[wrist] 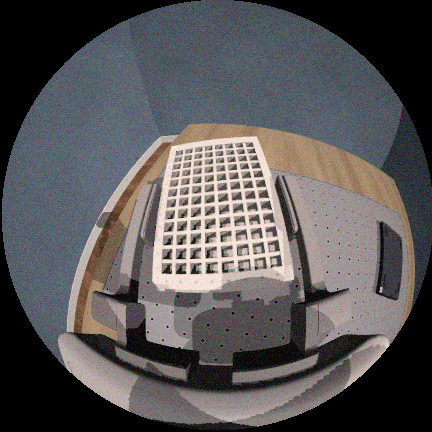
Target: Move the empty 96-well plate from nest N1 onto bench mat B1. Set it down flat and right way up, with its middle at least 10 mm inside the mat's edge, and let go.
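Frame: origin at the arm's base, x left, y back, z up, level; metres.
Seen in the pictures: end effector, tool point: [216, 209].
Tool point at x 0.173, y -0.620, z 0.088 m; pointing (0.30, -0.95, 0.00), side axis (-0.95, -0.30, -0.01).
Observation:
Offsets run from my tool point to a thing's top centre. Level surfaces: height alone.
The white 96-well plate @[dx +0.005, dy -0.013, dz +0.008 m] [221, 210] is in the middle of the wrist view, wells facing the camera, right way up and looking about level. My gripper [219, 207] is shut on the plate, with one finger along each long side. The plate is held above the grey perforated board @[dz -0.121 m] [330, 225]; its height is hard to tell. Neither nest N1 nor bench mat B1 can be made out for certain in this view.
A dark rectangular block @[dx -0.370, dy -0.040, dz -0.107 m] [390, 261] lies on the board at the right. The wooden table top @[dz -0.134 m] [300, 152] shows beyond the board. A brown strip with a pale outer rim [95, 215] runs along the left side. Shadows fall on the board below the plate.

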